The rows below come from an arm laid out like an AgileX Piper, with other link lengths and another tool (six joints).
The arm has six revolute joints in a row. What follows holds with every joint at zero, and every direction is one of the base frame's. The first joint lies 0.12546 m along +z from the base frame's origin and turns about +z. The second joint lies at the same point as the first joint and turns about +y. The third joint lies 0.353 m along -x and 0.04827 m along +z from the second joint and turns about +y. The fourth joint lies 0.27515 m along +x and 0.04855 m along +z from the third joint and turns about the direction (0.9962, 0, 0.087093). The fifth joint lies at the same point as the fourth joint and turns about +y. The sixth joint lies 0.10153 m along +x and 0.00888 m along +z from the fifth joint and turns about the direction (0.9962, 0, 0.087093). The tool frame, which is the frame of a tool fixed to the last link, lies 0.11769 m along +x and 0.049 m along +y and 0.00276 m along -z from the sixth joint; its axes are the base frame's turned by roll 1.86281, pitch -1.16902 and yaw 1.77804 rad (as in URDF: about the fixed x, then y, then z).
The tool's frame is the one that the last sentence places.
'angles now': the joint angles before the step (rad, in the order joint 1, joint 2, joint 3, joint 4, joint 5, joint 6). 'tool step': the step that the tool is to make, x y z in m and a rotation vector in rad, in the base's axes. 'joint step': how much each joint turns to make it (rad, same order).
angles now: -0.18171, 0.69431, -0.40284, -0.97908, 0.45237, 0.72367
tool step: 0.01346, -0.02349, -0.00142, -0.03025, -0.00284, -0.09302
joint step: -0.00026, 0.09161, -0.00009, -0.26471, 0.04329, 0.29096
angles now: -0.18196, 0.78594, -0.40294, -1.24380, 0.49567, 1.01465
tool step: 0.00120, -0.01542, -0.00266, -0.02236, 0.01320, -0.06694
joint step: -0.00036, 0.04178, 0.00007, -0.09102, 0.05901, 0.10232
